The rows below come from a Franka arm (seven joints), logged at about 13 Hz.
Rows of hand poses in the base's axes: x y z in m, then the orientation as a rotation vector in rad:
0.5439 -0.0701 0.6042 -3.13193 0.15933 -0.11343
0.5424 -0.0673 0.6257 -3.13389 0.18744 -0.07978
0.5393 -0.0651 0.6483 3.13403 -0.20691 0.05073
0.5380 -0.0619 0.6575 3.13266 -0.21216 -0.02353
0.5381 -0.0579 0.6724 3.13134 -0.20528 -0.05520
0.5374 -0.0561 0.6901 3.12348 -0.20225 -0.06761
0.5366 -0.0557 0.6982 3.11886 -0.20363 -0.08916
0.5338 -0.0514 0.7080 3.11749 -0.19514 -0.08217
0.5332 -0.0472 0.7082 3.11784 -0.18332 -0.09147
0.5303 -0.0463 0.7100 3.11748 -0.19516 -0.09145
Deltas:
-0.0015 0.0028 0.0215 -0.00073 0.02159 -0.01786
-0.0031 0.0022 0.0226 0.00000 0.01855 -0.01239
-0.0013 0.0032 0.0092 0.00183 0.04727 -0.00342
0.0001 0.0040 0.0149 0.00002 0.02024 0.00431
-0.0007 0.0018 0.0177 -0.00723 0.00851 0.00173
-0.0008 0.0004 0.0081 -0.00310 0.01407 -0.00106
-0.0028 0.0043 0.0098 -0.00223 -0.00426 0.00546
-0.0006 0.0042 0.0002 0.00047 0.00600 0.00751
-0.0029 0.0009 0.0018 0.00013 -0.00009 -0.00758

